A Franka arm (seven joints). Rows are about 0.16 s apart.
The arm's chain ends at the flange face. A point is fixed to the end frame.
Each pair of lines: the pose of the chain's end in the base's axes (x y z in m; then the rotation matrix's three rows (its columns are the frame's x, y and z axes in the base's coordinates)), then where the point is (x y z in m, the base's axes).
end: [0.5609, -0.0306, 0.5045], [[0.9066, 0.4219, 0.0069], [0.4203, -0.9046, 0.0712], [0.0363, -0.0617, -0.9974]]
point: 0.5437 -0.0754 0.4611
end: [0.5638, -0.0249, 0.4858], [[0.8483, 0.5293, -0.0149], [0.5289, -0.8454, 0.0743], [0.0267, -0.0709, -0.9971]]
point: 0.5517 -0.0714 0.4424
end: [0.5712, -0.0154, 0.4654], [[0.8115, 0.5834, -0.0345], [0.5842, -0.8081, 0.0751], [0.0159, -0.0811, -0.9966]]
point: 0.5616 -0.0625 0.4220
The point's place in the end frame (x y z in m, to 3 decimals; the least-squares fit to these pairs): -0.036 0.036 0.040
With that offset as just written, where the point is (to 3 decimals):
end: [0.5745, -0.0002, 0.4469], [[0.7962, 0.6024, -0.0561], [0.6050, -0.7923, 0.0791], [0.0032, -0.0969, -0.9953]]
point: 0.565 -0.047 0.403
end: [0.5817, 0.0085, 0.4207], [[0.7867, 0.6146, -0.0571], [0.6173, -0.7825, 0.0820], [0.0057, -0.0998, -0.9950]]
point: 0.573 -0.039 0.377
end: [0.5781, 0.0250, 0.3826], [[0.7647, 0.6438, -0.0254], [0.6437, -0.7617, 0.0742], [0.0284, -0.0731, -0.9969]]
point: 0.573 -0.023 0.339
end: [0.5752, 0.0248, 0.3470], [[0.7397, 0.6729, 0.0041], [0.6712, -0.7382, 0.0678], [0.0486, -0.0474, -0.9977]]
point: 0.573 -0.023 0.304
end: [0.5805, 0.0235, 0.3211], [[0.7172, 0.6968, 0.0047], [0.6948, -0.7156, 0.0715], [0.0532, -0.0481, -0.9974]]
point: 0.580 -0.024 0.278
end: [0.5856, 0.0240, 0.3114], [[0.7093, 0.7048, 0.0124], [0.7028, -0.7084, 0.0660], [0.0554, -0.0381, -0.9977]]
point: 0.586 -0.024 0.268
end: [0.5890, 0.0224, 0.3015], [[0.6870, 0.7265, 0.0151], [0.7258, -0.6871, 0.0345], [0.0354, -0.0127, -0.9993]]
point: 0.591 -0.027 0.260
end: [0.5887, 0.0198, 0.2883], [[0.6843, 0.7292, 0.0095], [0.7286, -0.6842, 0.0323], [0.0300, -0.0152, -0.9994]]
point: 0.591 -0.030 0.247
